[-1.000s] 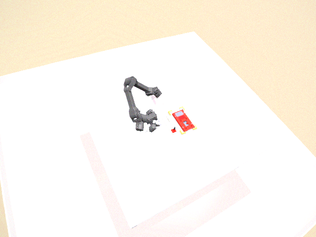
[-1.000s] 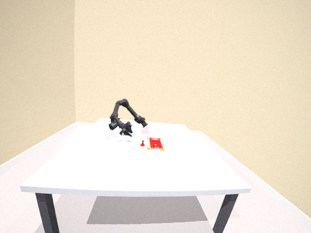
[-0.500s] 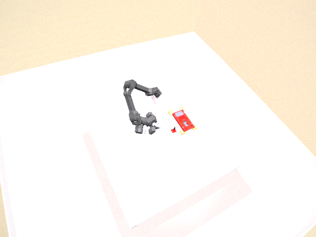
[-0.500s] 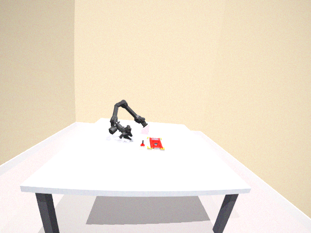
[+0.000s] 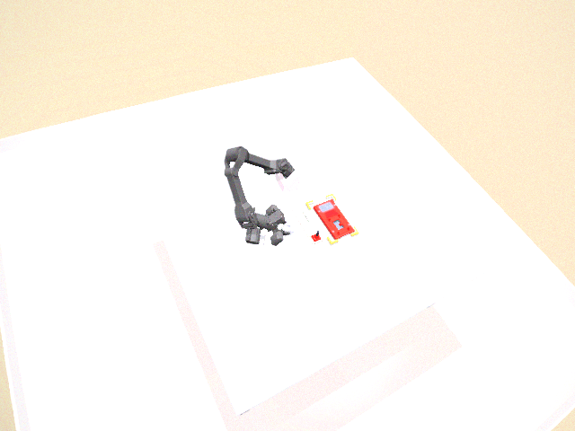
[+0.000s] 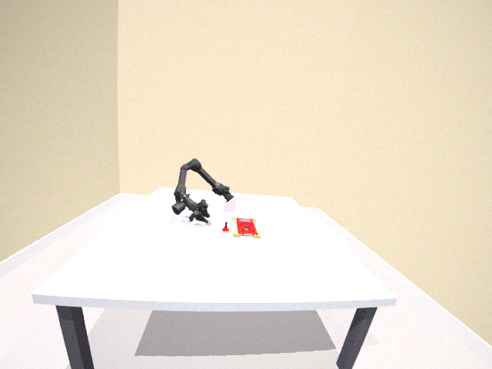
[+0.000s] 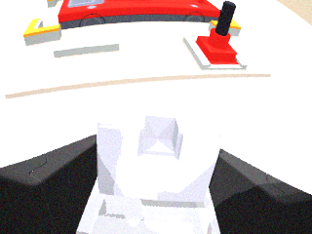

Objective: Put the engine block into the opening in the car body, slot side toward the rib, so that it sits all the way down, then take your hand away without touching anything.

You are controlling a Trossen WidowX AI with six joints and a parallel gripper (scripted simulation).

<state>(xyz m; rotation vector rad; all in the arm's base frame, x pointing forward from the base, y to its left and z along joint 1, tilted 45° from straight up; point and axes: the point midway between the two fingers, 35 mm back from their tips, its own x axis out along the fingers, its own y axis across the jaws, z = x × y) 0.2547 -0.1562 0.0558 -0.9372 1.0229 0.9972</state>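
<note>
The engine block is 1 cm above my gripper tip.
</note>
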